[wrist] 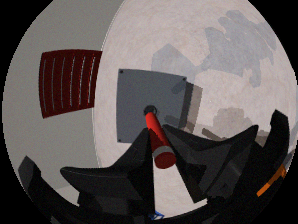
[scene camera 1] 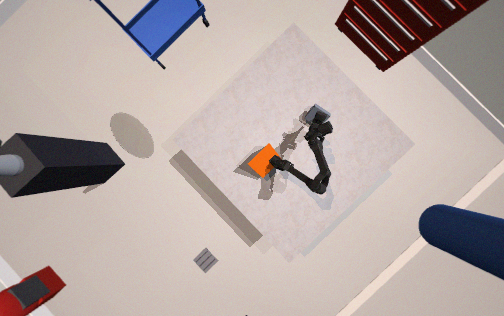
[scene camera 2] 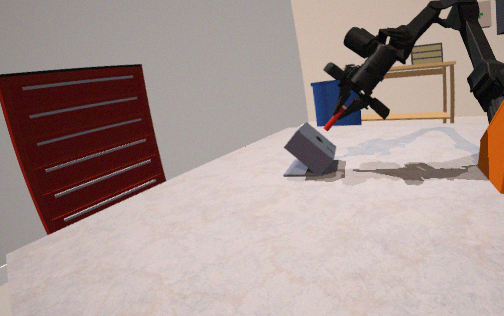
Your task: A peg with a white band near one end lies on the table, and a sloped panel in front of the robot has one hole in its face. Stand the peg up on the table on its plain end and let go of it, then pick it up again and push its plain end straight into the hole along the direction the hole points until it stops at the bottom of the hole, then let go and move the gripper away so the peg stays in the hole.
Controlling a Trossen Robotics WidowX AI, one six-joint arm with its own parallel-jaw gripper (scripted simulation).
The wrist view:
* gripper: 155,130
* peg: 163,156, held by the gripper
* sloped panel: 136,88
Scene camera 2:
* gripper: 335,117
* sloped panel: 316,155
